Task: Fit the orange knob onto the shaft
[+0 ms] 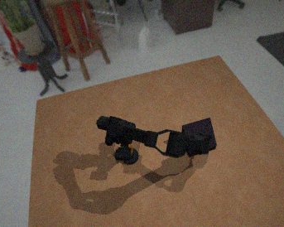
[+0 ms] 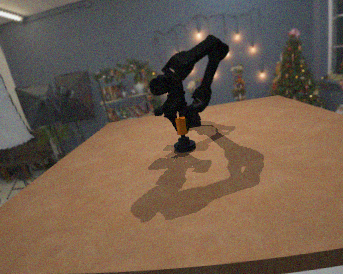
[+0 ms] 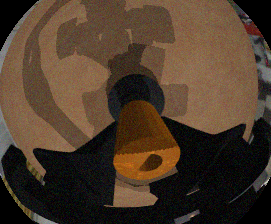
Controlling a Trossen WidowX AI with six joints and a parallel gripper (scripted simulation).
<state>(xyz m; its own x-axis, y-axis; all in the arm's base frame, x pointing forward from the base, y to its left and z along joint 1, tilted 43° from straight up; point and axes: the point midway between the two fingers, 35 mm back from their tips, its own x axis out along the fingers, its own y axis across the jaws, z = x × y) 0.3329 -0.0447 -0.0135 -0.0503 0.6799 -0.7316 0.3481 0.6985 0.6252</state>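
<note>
My gripper tip is now 20 mm below the orange knob. The rest, counted from my gripper tip: round pedestal (40 mm below).
</note>
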